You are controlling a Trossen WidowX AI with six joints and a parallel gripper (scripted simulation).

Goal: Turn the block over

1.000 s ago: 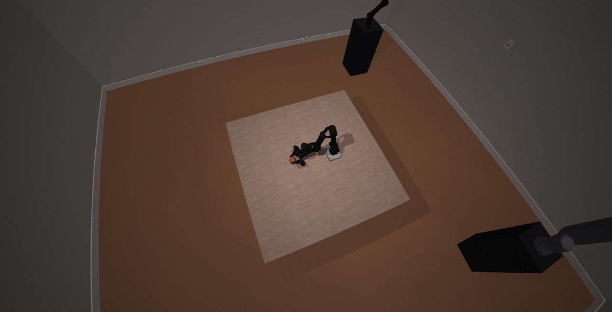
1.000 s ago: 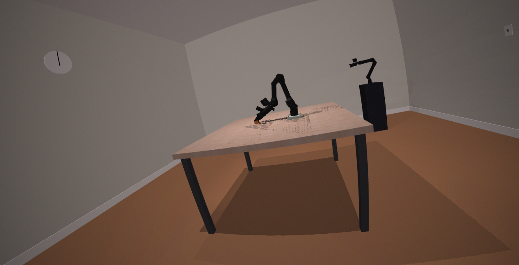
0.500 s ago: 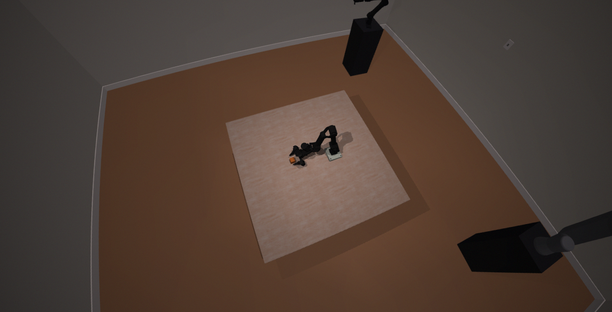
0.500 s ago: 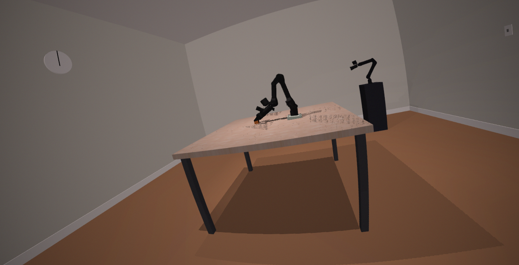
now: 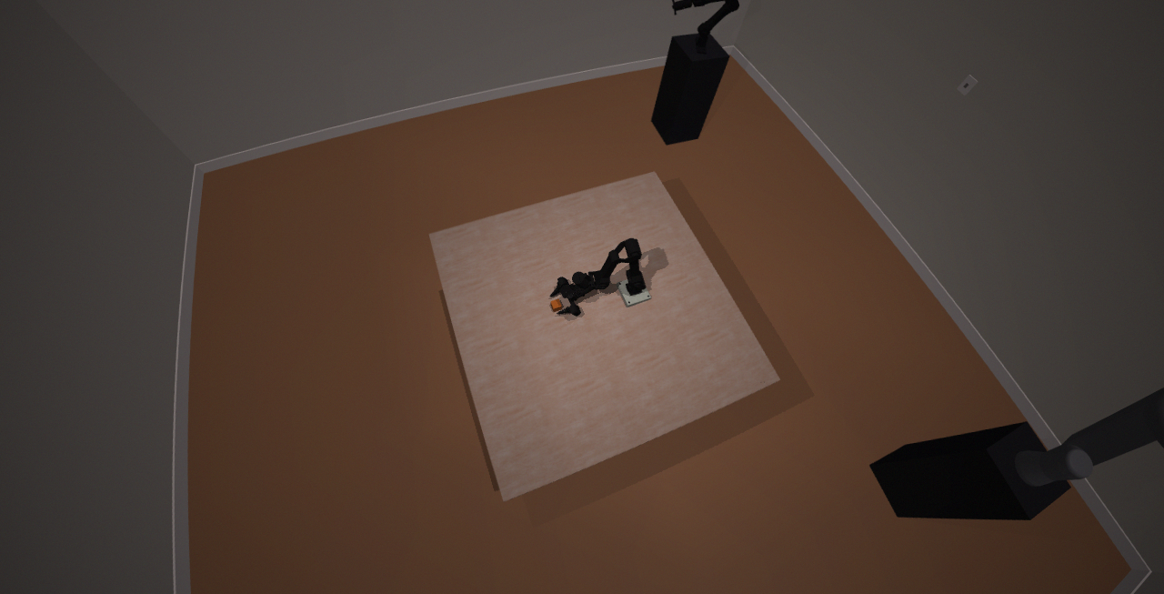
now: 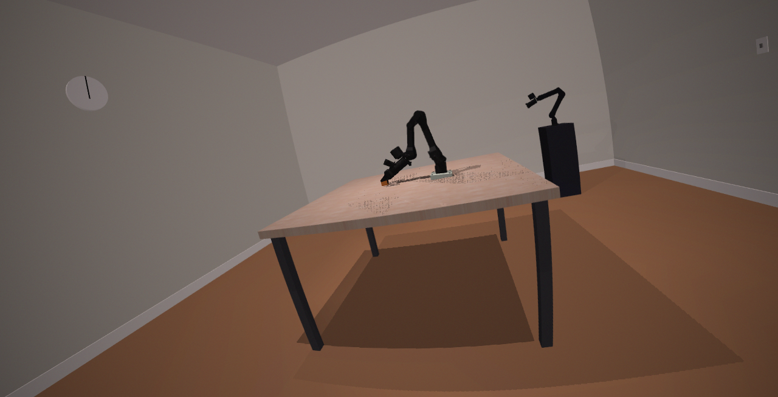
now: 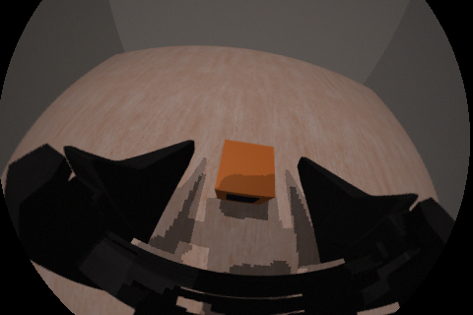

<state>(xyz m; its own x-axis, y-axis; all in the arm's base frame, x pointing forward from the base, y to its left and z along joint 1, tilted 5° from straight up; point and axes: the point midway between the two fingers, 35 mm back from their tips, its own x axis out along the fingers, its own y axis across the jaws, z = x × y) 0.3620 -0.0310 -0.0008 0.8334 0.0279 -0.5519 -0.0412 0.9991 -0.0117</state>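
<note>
The orange block lies 20 mm below my gripper tip and 20 mm behind it.
</note>
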